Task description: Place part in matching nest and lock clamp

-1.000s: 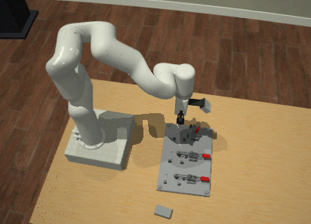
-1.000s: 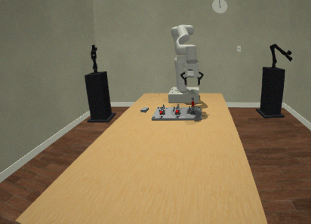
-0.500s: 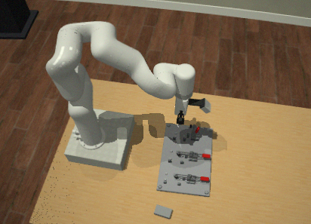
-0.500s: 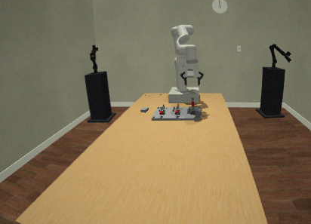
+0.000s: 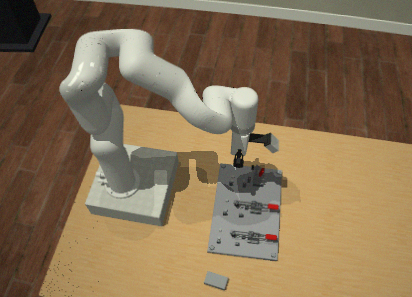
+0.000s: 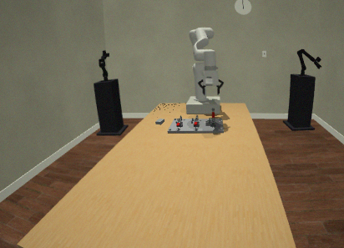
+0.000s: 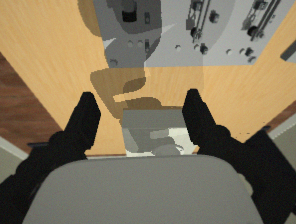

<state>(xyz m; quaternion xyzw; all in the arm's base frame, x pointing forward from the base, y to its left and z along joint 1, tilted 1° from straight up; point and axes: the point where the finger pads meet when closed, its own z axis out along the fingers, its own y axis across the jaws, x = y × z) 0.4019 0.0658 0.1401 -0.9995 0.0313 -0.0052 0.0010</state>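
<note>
The grey block part is 370 mm to the right of my hand, 200 mm below it and 50 mm behind it. Round my hand: grey fixture plate 210 mm below, 100 mm to the right, 40 mm ahead.
</note>
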